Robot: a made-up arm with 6 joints.
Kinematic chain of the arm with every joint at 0, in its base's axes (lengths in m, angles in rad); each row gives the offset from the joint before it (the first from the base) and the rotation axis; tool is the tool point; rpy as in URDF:
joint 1: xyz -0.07 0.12 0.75 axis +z
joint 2: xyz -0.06 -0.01 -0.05 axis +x
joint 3: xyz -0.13 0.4 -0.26 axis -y
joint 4: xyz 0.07 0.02 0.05 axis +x
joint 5: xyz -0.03 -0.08 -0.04 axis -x
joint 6: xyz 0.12 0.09 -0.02 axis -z
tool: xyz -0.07 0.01 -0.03 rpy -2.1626 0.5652 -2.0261
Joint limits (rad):
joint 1: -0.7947..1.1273
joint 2: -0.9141..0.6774
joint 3: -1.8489..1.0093
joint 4: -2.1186..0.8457
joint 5: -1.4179..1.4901
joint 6: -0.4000..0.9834
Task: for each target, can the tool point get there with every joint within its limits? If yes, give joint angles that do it. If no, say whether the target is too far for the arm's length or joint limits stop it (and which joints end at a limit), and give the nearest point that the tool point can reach.
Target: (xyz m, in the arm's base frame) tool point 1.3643 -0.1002 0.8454
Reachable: no: too far | nearest point 0.2940 0.3486 0.6645 | short by 1.175 m
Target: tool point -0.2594 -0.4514 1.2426
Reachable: no: joint limits stop it (at a limit: joint 1, joint 2, joint 4, joint 5, joint 6) | nearest point -0.4295 -0.0741 0.8864 | short by 0.546 m
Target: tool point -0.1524 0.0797 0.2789
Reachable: yes | joints 0.6298 -0.6713 -0.1359 -0.9576 0.6805 0.5603
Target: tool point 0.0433 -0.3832 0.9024
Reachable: no: joint limits stop it (at a limit: joint 1, joint 2, joint 5, joint 6) | nearest point -0.3719 -0.0370 0.8349 | short by 0.545 m
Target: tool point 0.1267 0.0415 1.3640
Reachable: no: joint limits stop it (at a limit: joint 1, joint 2, joint 4, joint 5, joint 6) | nearest point 0.0617 0.3277 0.8887 | short by 0.559 m
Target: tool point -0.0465 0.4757 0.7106
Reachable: yes | joints -0.4818 0.5135 0.4970 -1.4797 0.4544 -0.2934
